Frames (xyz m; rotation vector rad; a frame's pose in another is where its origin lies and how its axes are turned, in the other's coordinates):
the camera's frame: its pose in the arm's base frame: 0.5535 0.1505 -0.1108 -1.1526 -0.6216 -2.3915
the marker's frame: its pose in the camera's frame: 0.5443 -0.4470 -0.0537 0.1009 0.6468 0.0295
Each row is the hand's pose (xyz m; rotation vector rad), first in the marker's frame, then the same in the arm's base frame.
Working: the marker's frame: its pose in the arm's base frame: -0.0321 0.3933 0.2008 -0.2976 -0.4842 -2.4700

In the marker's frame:
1: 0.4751 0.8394 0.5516 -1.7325 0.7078 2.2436
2: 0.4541 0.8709 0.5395 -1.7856 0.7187 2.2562
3: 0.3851 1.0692 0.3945 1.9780 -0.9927 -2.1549
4: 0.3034 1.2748 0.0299 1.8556 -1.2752 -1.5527
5: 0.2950 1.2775 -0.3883 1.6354 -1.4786 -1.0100
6: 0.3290 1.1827 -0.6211 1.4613 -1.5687 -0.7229
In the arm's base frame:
1: 0.1453 -0.2610 1.0811 -0.2291 1.5152 -0.0185
2: 0.1797 -0.2789 1.0720 -0.2282 1.5519 0.0187
3: 0.3385 -0.4520 0.9723 -0.0384 1.7749 0.1839
4: 0.4900 -0.7131 0.6711 0.3618 2.0958 0.4460
5: 0.4567 -0.8807 0.2893 0.8277 2.3078 0.7027
6: 0.3499 -0.9212 0.0628 1.1345 2.3630 0.8577

